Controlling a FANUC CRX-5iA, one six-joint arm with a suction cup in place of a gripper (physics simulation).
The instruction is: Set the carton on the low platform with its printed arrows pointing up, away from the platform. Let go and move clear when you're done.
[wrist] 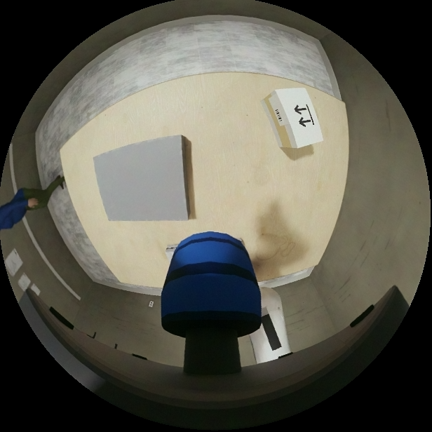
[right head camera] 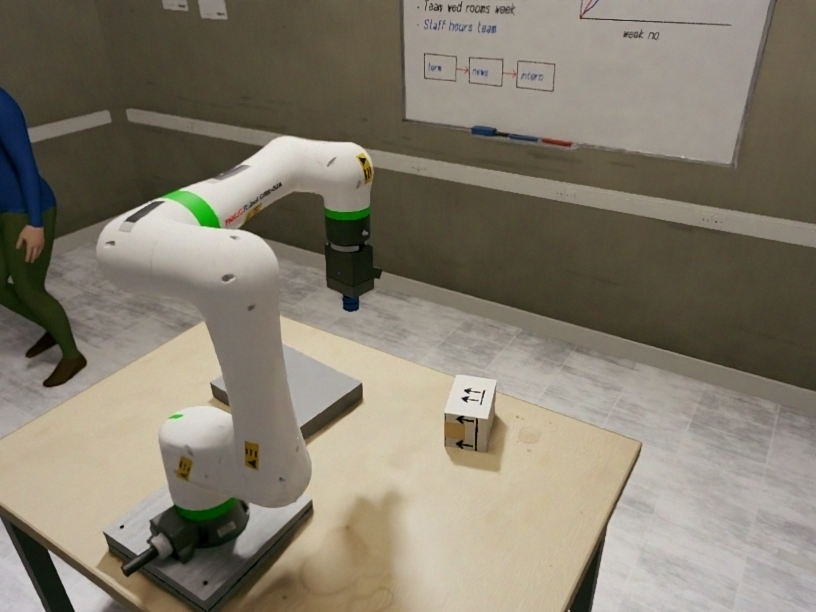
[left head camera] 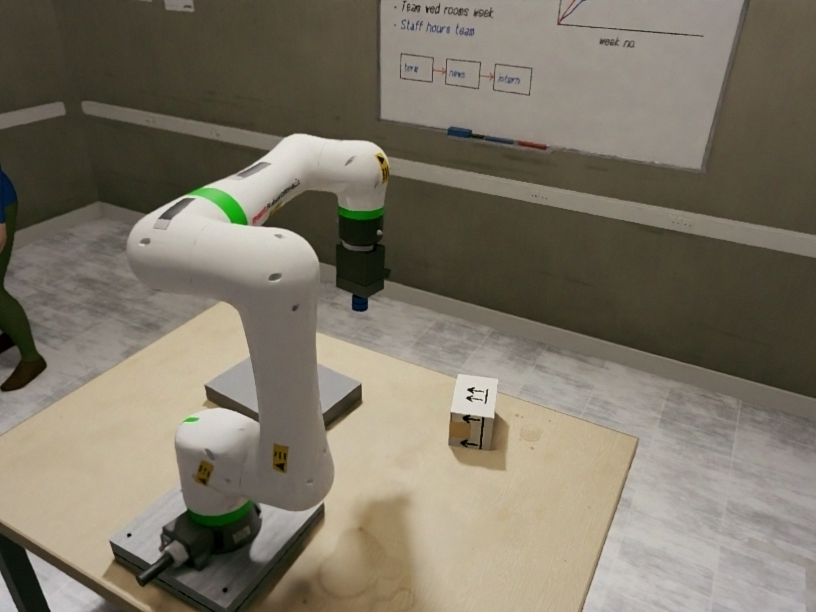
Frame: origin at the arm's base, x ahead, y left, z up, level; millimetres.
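Where they show: hand at its tool point: (right head camera: 351, 307) (left head camera: 359, 307); arm's base at its link origin: (right head camera: 212, 518) (left head camera: 223, 523).
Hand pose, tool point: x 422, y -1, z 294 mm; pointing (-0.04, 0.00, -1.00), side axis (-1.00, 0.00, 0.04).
Each offset is from my tool point to the top centre of the thing. Level surfaces: height alone.
A white carton @[163 mm ahead, 215 mm right, 238 mm down] (left head camera: 473, 395) (right head camera: 470, 396) (wrist: 300, 117) lies on the table at the right. Its printed arrows lie sideways and point left toward the platform's side in the head views; a tan label face shows in the wrist view. The low grey platform @[34 mm back, 232 mm left, 292 mm down] (left head camera: 339, 388) (right head camera: 329, 388) (wrist: 142, 182) is flat on the table, partly hidden behind the arm in the head views. My gripper, a blue suction cup (left head camera: 359, 303) (right head camera: 350, 303) (wrist: 212, 240), hangs high in the air, apart from the carton and platform, with nothing on it.
The arm's base plate (left head camera: 227, 586) (right head camera: 207, 589) is at the near left of the wooden table @[340 mm down] (left head camera: 527, 500) (right head camera: 514, 513) (wrist: 225, 125). A person (left head camera: 13, 296) (right head camera: 32, 243) (wrist: 35, 197) is beyond the table's left side. A whiteboard (left head camera: 593, 98) (right head camera: 612, 98) hangs on the wall behind.
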